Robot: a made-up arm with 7 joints.
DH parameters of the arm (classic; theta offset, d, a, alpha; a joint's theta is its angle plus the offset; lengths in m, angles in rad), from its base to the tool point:
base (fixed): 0 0 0 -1.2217
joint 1: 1.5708 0 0 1.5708
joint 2: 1.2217 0 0 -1.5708
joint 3: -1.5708 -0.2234 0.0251 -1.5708
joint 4: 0 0 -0.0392 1.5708
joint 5: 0 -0.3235 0 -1.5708
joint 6: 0 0 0 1.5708
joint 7: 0 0 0 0
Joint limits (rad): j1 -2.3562..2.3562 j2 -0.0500..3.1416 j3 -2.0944..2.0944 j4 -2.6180..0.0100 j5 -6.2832..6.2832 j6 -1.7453..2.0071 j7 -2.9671..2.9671
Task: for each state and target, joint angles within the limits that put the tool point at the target. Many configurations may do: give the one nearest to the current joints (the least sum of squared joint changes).
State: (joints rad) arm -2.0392 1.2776 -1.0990 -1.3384 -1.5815 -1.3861 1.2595
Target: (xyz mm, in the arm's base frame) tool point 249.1 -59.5 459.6
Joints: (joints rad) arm -2.3562 0.9413 -0.9305 -0.8424 -1.5815 -1.3861 1.2595
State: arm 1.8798 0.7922 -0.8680 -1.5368 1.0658 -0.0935 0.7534
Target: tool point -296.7 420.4 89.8
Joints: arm 1.9648 1.7736 -0.8350 -0.8885 1.0658 -0.0935 0.7534
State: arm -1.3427 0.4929 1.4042 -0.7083 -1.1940 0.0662 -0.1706
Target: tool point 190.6 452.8 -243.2
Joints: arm -0.4827 0.7977 1.6450 -0.4261 -1.1940 0.0662 -0.1706
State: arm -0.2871 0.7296 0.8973 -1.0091 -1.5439 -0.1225 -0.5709
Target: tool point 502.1 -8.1 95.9
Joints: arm -1.2210 0.1787 0.3661 -1.0078 -1.5439 -0.1225 -0.5709
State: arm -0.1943 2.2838 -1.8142 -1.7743 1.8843 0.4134 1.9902
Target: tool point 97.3 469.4 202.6
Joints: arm -0.1934 2.4205 -1.1652 -0.9103 1.8843 0.4134 1.9902
